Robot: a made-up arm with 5 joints. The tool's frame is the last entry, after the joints.
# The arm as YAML. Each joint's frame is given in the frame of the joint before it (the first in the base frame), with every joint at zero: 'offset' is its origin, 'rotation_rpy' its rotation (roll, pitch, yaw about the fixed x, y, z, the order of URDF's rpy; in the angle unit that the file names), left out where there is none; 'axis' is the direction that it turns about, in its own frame. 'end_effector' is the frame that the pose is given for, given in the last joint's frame.
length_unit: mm
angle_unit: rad
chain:
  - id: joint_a
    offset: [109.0, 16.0, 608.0]
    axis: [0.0, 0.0, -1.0]
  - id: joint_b
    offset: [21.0, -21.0, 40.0]
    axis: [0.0, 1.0, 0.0]
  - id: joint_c
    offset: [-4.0, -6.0, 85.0]
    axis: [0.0, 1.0, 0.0]
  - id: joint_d
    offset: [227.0, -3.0, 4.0]
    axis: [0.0, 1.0, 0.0]
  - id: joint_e
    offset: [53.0, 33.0, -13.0]
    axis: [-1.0, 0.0, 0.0]
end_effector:
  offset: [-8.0, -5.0, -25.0]
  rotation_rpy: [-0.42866, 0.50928, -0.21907]
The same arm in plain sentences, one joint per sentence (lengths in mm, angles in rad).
The arm has five revolute joints in a row. What follows holds with every joint at zero, and every direction is one of the base frame's. Joint 1 is mounted 109.0 mm along +x and 16.0 mm along +y and 608.0 mm along +z from the base frame's origin and turns about -z. Joint 2 is mounted 21.0 mm along +x and 21.0 mm along -y and 40.0 mm along +z from joint 1 and turns about +y. Joint 3 is mounted 4.0 mm along -x and 6.0 mm along -y and 85.0 mm along +z from joint 2 and turns about +y. Joint 4 is mounted 227.0 mm along +x and 3.0 mm along -y and 4.0 mm along +z from joint 3 and turns about +y. Joint 5 is mounted 53.0 mm along +x and 33.0 mm along +y and 13.0 mm along -z from joint 4 and turns about -x. The tool frame, which is the frame that the pose is given for, is mounted 8.0 mm along -x and 5.0 mm along -y and 25.0 mm along -z from joint 5; its axes are the base frame's turned by roll -0.4287, pitch 0.5093 and yaw -0.2191 rad (as in URDF: about the fixed x, then y, then z).
